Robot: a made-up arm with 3 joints. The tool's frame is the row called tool.
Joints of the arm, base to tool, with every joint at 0 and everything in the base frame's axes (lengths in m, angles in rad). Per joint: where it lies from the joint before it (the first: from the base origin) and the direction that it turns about. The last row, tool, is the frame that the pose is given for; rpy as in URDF.
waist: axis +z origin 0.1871 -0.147 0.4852
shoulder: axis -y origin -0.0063 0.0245 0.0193
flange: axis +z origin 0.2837 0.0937 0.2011
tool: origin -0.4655 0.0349 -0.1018 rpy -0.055 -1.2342 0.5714
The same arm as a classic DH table. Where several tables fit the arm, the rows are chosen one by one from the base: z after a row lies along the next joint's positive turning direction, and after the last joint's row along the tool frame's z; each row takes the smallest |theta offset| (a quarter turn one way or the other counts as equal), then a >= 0, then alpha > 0; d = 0 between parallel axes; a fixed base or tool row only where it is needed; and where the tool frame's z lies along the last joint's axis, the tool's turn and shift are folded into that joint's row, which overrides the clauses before.
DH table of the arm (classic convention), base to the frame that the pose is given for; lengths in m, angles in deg. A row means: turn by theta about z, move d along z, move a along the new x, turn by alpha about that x. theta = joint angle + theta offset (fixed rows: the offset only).
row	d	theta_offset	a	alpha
base (fixed)	0.0000	-38.16	0.2379	0.00
waist	0.5045	38.16	-0.0063	90.00
shoulder	-0.1182	0.00	0.2837	-90.00
flange	-0.0364	-60.60	-0.2589	70.74
tool (fixed)	0.4114	91.10	0.0000	0.00

